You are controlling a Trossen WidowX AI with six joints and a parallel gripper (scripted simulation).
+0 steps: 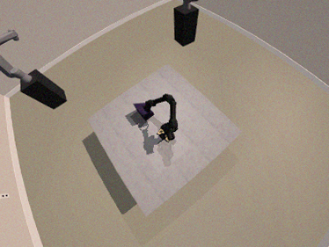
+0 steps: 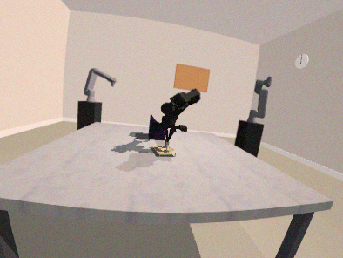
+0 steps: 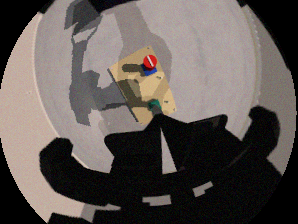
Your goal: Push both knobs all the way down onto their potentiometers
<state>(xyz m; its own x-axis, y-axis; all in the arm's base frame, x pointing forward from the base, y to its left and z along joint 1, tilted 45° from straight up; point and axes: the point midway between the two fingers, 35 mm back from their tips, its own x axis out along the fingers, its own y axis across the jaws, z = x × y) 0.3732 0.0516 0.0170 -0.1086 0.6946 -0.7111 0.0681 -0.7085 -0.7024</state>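
My gripper tip is now 80 mm past the red knob, 10 mm to the left of it and 20 mm above it.
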